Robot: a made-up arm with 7 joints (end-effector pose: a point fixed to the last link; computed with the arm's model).
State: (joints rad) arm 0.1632 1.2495 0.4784 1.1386 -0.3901 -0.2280 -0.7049
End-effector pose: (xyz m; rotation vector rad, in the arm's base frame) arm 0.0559 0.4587 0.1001 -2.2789 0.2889 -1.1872
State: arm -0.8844 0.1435 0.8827 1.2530 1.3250 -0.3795 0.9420
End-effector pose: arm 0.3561 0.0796 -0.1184 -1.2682 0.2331 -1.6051
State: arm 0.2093 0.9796 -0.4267 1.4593 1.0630 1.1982 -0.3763
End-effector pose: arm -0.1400 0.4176 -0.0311 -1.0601 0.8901 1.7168
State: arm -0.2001 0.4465 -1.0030 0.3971 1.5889 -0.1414 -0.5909
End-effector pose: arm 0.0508 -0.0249 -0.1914 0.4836 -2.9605 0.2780
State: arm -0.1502 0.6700 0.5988 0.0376 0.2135 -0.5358 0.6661
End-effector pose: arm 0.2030 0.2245 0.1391 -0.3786 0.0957 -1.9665
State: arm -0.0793 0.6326 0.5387 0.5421 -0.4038 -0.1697 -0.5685
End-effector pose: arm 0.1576 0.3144 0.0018 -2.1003 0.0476 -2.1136
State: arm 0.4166 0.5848 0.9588 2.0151 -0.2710 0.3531 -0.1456
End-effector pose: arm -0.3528 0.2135 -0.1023 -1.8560 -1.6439 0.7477
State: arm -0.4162 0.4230 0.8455 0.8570 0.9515 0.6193 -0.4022
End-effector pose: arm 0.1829 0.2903 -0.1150 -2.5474 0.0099 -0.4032
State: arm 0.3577 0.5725 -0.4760 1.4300 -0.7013 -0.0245 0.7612
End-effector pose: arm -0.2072 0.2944 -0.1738 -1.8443 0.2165 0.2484
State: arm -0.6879 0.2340 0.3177 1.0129 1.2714 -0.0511 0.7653
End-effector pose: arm 0.3266 0.1001 -0.1313 -1.1310 0.8914 -1.3512
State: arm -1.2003 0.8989 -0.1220 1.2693 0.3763 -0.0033 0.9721
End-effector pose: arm 0.4089 0.2864 0.1320 -0.7246 0.1046 -1.2049
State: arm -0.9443 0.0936 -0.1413 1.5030 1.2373 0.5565 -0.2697
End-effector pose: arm 0.3018 0.0163 -0.1806 -2.0074 1.6992 -0.2475
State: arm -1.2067 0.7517 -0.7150 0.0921 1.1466 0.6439 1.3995
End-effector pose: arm 0.3427 -0.0437 0.1920 0.8616 0.1383 -1.4211
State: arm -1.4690 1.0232 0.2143 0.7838 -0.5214 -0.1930 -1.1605
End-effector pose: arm 0.2914 0.2553 0.3730 0.6870 -1.1360 2.6476
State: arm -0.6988 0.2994 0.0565 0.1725 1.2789 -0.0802 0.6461
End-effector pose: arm 0.3413 0.0245 0.0855 -0.2640 0.7489 -1.7388
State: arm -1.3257 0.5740 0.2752 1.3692 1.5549 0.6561 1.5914
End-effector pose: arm 0.4433 0.2029 0.0828 0.0963 0.4625 -0.5775
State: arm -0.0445 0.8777 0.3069 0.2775 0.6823 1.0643 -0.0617
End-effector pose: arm 0.1771 0.3041 0.0220 -1.6769 0.3814 -0.1826
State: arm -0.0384 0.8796 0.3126 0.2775 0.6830 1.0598 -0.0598
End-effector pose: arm 0.1756 0.3054 0.0226 -1.6723 0.3826 -0.1804
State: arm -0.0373 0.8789 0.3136 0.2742 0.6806 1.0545 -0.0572
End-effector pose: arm 0.1759 0.3049 0.0229 -1.6711 0.3859 -0.1881
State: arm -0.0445 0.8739 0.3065 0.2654 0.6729 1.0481 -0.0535
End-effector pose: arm 0.1790 0.3011 0.0227 -1.6756 0.3928 -0.2122
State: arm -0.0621 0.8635 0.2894 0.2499 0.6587 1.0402 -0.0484
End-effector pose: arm 0.1855 0.2932 0.0220 -1.6868 0.4039 -0.2570
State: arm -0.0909 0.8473 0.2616 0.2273 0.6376 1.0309 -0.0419
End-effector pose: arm 0.1956 0.2806 0.0214 -1.7043 0.4197 -0.3245
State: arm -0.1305 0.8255 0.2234 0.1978 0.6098 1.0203 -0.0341
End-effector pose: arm 0.2087 0.2632 0.0214 -1.7265 0.4403 -0.4153
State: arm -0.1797 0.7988 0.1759 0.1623 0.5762 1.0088 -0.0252
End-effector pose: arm 0.2240 0.2409 0.0229 -1.7508 0.4657 -0.5275
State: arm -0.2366 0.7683 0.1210 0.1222 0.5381 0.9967 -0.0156
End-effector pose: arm 0.2401 0.2145 0.0268 -1.7740 0.4957 -0.6581
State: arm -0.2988 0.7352 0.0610 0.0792 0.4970 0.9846 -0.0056
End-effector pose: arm 0.2555 0.1848 0.0335 -1.7931 0.5299 -0.8022
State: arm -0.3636 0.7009 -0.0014 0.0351 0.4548 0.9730 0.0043
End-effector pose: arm 0.2688 0.1534 0.0429 -1.8058 0.5677 -0.9536
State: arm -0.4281 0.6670 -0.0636 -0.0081 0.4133 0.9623 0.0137
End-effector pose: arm 0.2789 0.1219 0.0546 -1.8108 0.6085 -1.1051
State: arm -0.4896 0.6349 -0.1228 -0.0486 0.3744 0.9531 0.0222
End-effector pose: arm 0.2856 0.0920 0.0674 -1.8080 0.6506 -1.2492
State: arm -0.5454 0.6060 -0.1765 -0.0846 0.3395 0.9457 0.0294
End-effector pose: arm 0.2889 0.0654 0.0802 -1.7994 0.6920 -1.3788
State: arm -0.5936 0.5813 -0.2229 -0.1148 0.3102 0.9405 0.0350
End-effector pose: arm 0.2897 0.0429 0.0918 -1.7873 0.7308 -1.4884
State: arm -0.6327 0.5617 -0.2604 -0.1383 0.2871 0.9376 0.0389
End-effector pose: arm 0.2890 0.0254 0.1014 -1.7747 0.7642 -1.5741
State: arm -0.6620 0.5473 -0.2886 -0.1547 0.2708 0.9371 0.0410
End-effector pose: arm 0.2878 0.0127 0.1084 -1.7644 0.7908 -1.6345
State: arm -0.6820 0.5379 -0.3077 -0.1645 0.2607 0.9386 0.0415
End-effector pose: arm 0.2868 0.0044 0.1129 -1.7580 0.8094 -1.6713
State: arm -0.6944 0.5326 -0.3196 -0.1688 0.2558 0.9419 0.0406
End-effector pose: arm 0.2863 -0.0002 0.1153 -1.7558 0.8212 -1.6887
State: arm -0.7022 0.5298 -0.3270 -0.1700 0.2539 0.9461 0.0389
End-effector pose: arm 0.2862 -0.0028 0.1165 -1.7561 0.8287 -1.6949
